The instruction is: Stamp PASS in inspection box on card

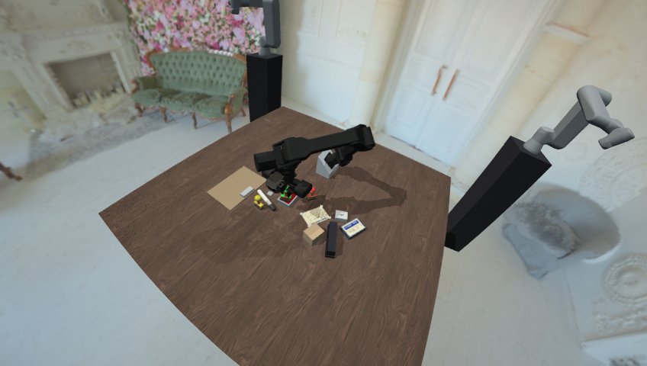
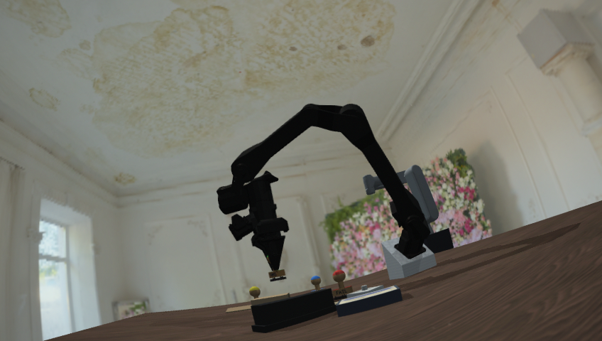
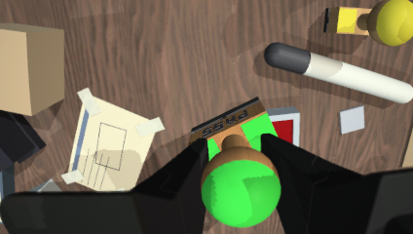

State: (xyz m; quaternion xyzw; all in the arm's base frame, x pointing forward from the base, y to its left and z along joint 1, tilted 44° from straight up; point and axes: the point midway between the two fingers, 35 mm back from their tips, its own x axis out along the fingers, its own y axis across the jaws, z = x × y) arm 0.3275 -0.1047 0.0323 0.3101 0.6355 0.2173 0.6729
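Now: gripper tip 90 mm above the red ink pad, 70 mm past it and 20 mm to the left of it. The rest, counted from my gripper tip: yellow-knobbed stamp 110 mm to the right, 80 mm below, 40 mm ahead; green-knobbed stamp right at my gripper tip; white marker 90 mm below, 80 mm to the right, 10 mm ahead.
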